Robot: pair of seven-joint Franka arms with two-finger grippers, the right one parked.
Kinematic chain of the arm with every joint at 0, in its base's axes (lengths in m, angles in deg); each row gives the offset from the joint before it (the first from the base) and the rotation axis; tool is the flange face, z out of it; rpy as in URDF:
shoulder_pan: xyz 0 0 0.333 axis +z
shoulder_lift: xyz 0 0 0 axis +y
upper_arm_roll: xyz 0 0 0.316 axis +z
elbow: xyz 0.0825 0 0 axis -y
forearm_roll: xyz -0.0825 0 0.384 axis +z
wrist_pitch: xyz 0 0 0 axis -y
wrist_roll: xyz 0.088 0 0 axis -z
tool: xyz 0 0 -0.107 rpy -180 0 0
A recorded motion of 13 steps. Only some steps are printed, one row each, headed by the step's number.
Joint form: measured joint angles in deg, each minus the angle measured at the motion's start. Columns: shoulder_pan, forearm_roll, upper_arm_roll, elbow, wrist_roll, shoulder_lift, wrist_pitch.
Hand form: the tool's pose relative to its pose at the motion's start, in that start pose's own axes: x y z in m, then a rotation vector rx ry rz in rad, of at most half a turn. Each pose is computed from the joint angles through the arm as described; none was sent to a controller.
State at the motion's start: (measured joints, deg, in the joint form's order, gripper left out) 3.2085 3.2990 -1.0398 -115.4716 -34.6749 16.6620 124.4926
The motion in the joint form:
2: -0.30 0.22 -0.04 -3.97 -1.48 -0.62 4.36
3: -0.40 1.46 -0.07 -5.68 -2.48 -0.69 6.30
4: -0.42 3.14 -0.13 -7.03 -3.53 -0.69 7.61
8: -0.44 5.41 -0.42 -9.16 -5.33 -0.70 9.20
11: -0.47 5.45 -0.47 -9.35 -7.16 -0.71 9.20
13: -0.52 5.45 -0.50 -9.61 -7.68 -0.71 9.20
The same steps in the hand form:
2: -0.0116 -0.0018 0.0178 -0.0090 0.0156 -0.0148
3: -0.0164 -0.0032 0.0272 0.0003 0.0291 -0.0147
4: -0.0206 -0.0050 0.0353 0.0168 0.0411 -0.0108
8: -0.0293 -0.0066 0.0486 0.0416 0.0501 -0.0068
11: -0.0306 -0.0065 0.0499 0.0428 0.0486 -0.0366
13: -0.0322 -0.0066 0.0517 0.0452 0.0452 -0.0439

